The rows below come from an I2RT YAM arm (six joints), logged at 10 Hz.
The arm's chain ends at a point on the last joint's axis. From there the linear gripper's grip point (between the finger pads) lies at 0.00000 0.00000 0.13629 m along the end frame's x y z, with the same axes.
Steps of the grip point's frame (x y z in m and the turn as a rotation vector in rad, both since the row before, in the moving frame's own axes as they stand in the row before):
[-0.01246 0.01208 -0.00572 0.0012 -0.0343 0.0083]
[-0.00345 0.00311 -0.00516 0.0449 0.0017 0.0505]
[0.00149 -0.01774 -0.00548 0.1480 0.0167 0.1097]
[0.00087 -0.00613 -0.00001 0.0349 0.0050 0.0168]
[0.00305 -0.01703 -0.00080 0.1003 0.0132 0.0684]
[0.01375 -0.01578 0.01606 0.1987 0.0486 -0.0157]
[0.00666 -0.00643 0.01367 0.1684 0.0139 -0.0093]
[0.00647 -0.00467 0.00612 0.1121 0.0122 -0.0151]
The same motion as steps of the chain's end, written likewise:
[-0.00779 0.01226 -0.00564 0.0012 -0.0343 0.0083]
[-0.00384 0.00922 -0.00502 0.0449 0.0017 0.0505]
[-0.00188 0.00219 -0.00397 0.1480 0.0167 0.1097]
[0.00015 -0.00138 0.00007 0.0349 0.0050 0.0168]
[0.00079 -0.00346 -0.00010 0.1003 0.0132 0.0684]
[0.00738 0.01116 0.01890 0.1987 0.0486 -0.0157]
[0.00488 0.01642 0.01561 0.1684 0.0139 -0.0093]
[0.00493 0.01059 0.00699 0.1121 0.0122 -0.0151]

